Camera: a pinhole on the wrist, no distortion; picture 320 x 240 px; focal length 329.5 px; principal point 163.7 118.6 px. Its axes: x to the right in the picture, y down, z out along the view. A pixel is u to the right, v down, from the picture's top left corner.
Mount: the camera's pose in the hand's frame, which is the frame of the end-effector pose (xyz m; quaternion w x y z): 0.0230 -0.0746 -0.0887 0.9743 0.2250 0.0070 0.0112
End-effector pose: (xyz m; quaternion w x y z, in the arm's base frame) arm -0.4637 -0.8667 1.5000 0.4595 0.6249 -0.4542 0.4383
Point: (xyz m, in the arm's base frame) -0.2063 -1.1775 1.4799
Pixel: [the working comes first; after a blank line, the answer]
In the camera's frame: 0.0543 0.0723 0.4419

204 172
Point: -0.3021 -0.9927 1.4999
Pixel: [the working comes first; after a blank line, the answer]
In the camera's frame: 0.0270 0.0461 0.2363

201 183
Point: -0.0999 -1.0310 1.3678
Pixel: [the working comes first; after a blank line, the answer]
In the camera's frame: -0.0592 -0.1048 0.4083

116 34
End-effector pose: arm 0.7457 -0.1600 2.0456 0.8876 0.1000 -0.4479 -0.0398
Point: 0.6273 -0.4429 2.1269
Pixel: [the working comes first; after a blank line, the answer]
In the camera's frame: 0.0089 -0.0451 0.3236

173 73
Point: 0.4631 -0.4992 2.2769
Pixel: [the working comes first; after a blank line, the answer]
In the camera's frame: 0.0357 0.0358 0.5366

186 141
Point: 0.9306 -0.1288 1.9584
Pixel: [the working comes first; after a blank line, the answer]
In the camera's frame: 0.0165 0.0240 -0.1392

behind the camera
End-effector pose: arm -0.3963 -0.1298 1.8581 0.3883 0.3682 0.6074 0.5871
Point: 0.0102 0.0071 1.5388
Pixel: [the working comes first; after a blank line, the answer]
In the camera's frame: -0.0710 0.0102 0.5703

123 124
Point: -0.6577 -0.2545 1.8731
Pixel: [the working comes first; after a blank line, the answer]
In the camera's frame: -0.0206 -0.0096 -0.2192

behind the camera
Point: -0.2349 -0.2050 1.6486
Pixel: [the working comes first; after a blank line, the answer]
In the camera's frame: -0.1568 -0.0325 0.2418

outside the picture
